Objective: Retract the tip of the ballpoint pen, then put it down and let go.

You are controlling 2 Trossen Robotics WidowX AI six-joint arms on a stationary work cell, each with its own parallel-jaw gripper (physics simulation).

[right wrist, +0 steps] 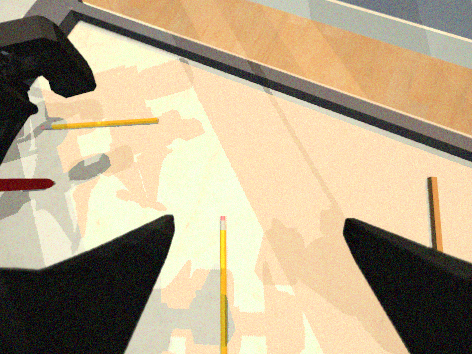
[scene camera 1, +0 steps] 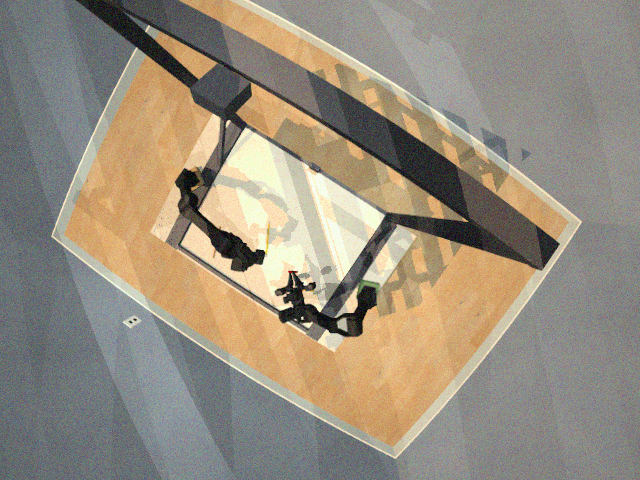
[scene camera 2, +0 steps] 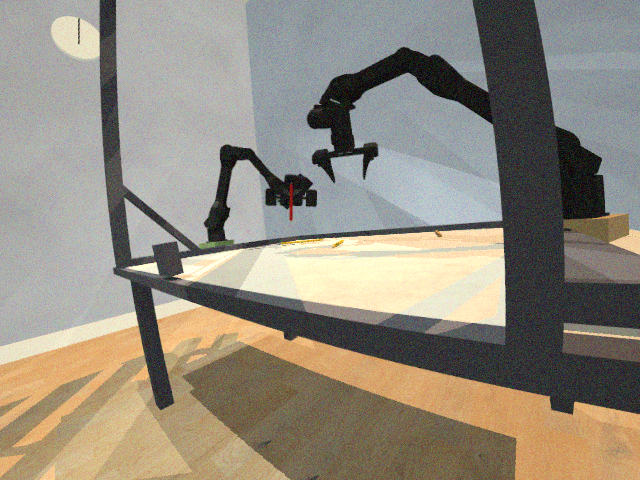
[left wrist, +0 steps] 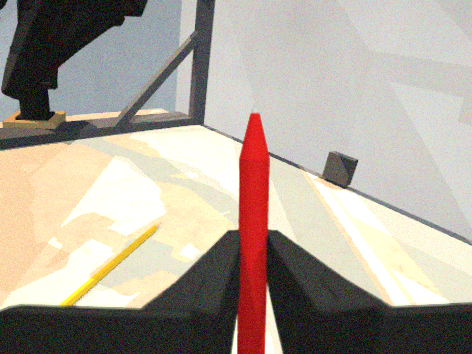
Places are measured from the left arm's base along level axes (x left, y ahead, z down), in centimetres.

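Pixels of known places: left gripper, fingertip midpoint: (scene camera 1: 291,270) (scene camera 2: 291,197) (left wrist: 252,241); right gripper, fingertip midpoint: (right wrist: 258,224) (scene camera 2: 349,180); left arm's base, link origin: (scene camera 1: 368,292) (scene camera 2: 216,241); right arm's base, link origin: (scene camera 1: 191,179) (scene camera 2: 577,217) (left wrist: 36,116).
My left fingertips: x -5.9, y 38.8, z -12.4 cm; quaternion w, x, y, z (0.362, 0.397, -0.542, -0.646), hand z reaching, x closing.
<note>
Ahead of a thing's pixels: the offset from my left fingertips to its top centre. Level surfaces: height alone.
The red pen {dx +0.7, dy -0.7, dz -4.7 cm} (scene camera 1: 292,271) (scene camera 2: 291,206) (left wrist: 254,200) (right wrist: 25,185) is held well above the table, across the fingertips of my left gripper (scene camera 2: 291,194) (left wrist: 252,241). The left fingers are shut on its barrel. In the left wrist view its tapered end points up the picture; against the pale wall I cannot clearly tell whether a writing point stands out of it. In scene camera 2 the pen looks upright. The pen's far end is hidden below the left wrist view's edge. My right gripper (scene camera 2: 349,179) (right wrist: 258,224) is open and empty, high above the table.
A yellow pencil {dx -9.4, dy +17.0, dz +15.3 cm} (scene camera 1: 267,237) (left wrist: 112,265) (right wrist: 223,260) lies on the table {dz +16.2 cm} (scene camera 2: 372,279) below the right gripper. Another pencil {dx +13.2, dy -4.5, dz +15.5 cm} (right wrist: 105,123) lies near the left arm, and a brown stick {dx -1.6, dy +44.0, dz +15.5 cm} (scene camera 2: 437,233) (right wrist: 435,215) lies farther off. Dark frame posts (scene camera 2: 522,180) rise beside the table.
</note>
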